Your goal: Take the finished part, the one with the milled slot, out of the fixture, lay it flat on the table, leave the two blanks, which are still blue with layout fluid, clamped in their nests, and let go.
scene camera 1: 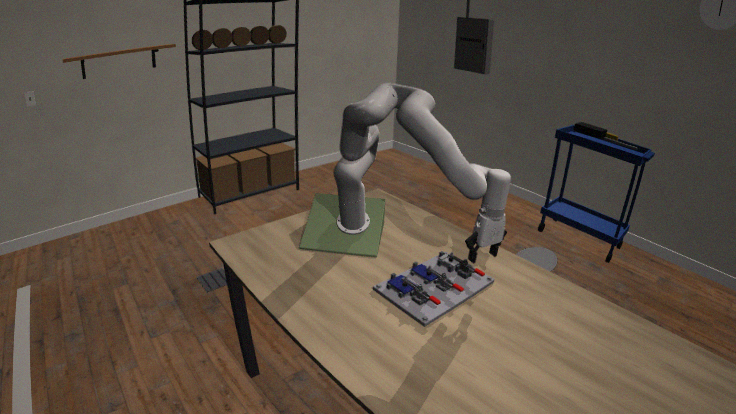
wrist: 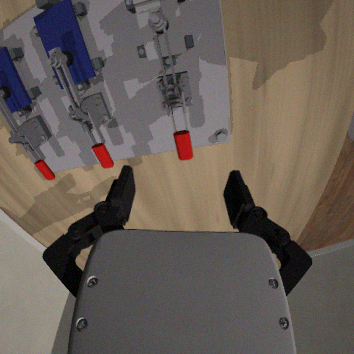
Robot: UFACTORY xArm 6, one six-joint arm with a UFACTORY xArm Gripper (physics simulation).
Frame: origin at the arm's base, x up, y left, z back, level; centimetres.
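Seen in the pictures: gripper, fingertip midpoint: [scene camera 1: 482, 257] [wrist: 180, 179]; arm's base, link origin: [scene camera 1: 353, 222].
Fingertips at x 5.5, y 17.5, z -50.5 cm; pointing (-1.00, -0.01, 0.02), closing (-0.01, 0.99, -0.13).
Pixels of each thing's top centre, then the offset from my fingertips to it. Level surfaces: height alone.
- finished part, top centre: [wrist: 158, 19] [scene camera 1: 449, 259] dx -7.4, dy -1.1, dz +13.2 cm
- fixture plate, top centre: [wrist: 85, 86] [scene camera 1: 436, 283] dx -10.0, dy -11.6, dz +7.7 cm
- clamp's red handle, top centre: [wrist: 183, 146] [scene camera 1: 479, 270] dx -5.3, dy +0.3, dz +0.3 cm
- wooden table, surface height: dx -11.5 cm
The finished part [scene camera 1: 446, 261] [wrist: 148, 7], light grey, lies in the end nest of the fixture plate [scene camera 1: 446, 303] [wrist: 209, 100]. Its clamp arm reaches over it, and that clamp's red handle [scene camera 1: 479, 271] [wrist: 183, 145] points outward over the plate's edge. The part is cut off at the top of the wrist view, and its slot is hard to make out. Two blue blanks [scene camera 1: 400, 284] [wrist: 75, 35] [scene camera 1: 424, 272] [wrist: 14, 87] sit in the other nests under their clamps. My gripper [scene camera 1: 483, 255] [wrist: 180, 179] is open and empty, above and just outside the handle end of the finished part's clamp.
Two more red handles [scene camera 1: 434, 299] [wrist: 103, 155] [scene camera 1: 458, 287] [wrist: 45, 170] stick out beside the blanks. The wooden table [scene camera 1: 540, 329] [wrist: 285, 100] extends around the plate, with its far edge close behind my gripper. A green mat [scene camera 1: 316, 234] lies under the arm's base.
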